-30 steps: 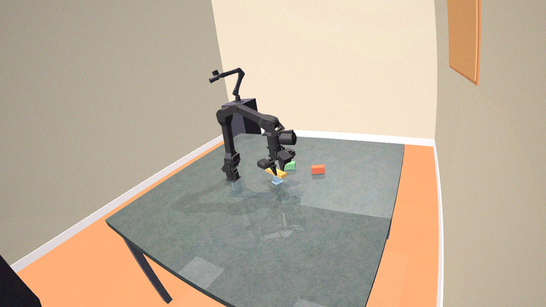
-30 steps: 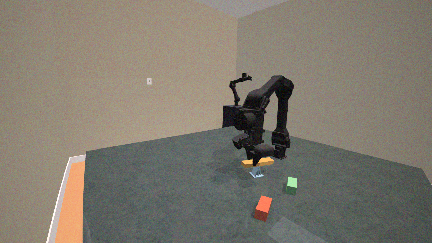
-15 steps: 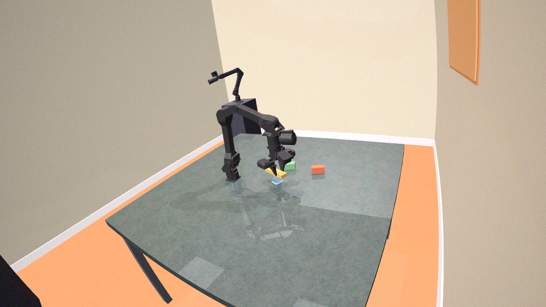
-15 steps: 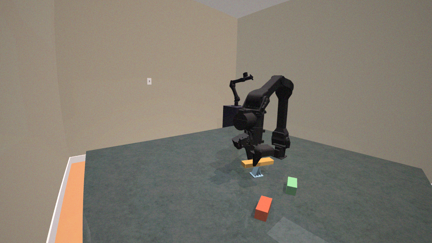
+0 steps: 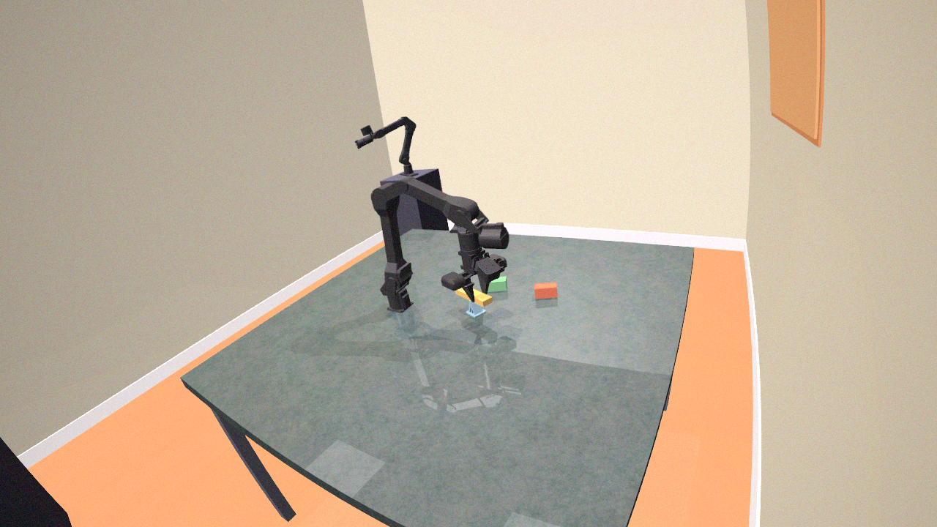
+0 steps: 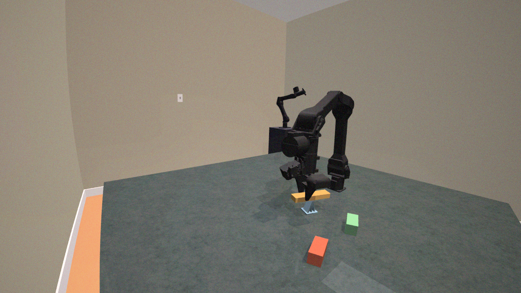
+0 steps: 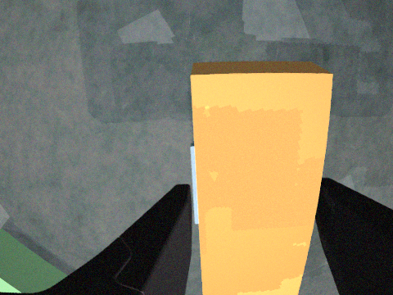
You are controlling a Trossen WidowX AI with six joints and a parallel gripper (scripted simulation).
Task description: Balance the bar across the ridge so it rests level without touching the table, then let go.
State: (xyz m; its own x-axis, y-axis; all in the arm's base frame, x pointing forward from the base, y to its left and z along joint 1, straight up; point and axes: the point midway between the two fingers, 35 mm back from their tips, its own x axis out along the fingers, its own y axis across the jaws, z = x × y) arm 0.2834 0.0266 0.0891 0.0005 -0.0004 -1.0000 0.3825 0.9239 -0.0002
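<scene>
The bar is 30 mm behind my gripper tip and 10 mm to the left of it. From my gripper tip the other things lie so: red block (140 mm ahead, 160 mm to the left, 40 mm below); then green block (40 mm behind, 160 mm to the left, 40 mm below).
</scene>
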